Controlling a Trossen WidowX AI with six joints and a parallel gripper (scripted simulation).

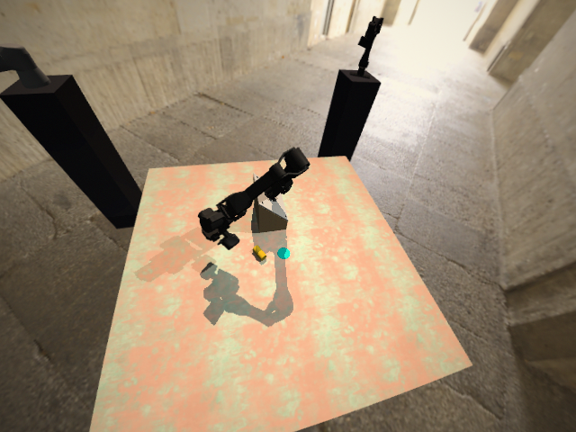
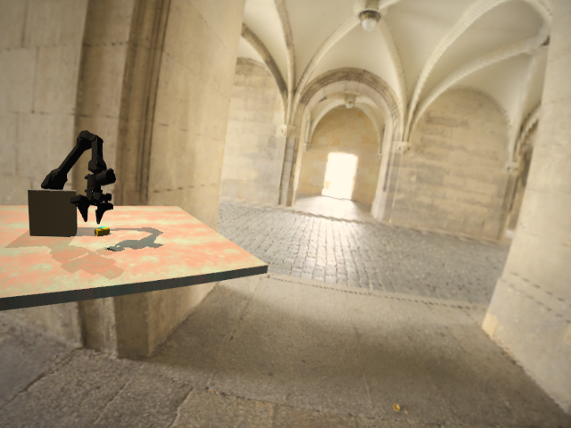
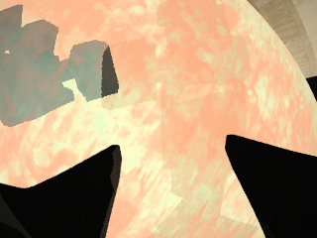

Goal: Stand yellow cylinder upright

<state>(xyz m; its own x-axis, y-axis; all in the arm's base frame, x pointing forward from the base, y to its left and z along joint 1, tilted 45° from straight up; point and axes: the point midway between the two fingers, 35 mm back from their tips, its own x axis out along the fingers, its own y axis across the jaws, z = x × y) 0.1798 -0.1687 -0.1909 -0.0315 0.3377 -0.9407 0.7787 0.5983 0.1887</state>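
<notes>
The yellow tall cylinder lies 19 cm to the left of my gripper tip, 9 cm below it and 5 cm ahead of it. The rest, counted from my gripper tip: cyan circle (30 cm to the left, 11 cm below, 7 cm ahead).
</notes>
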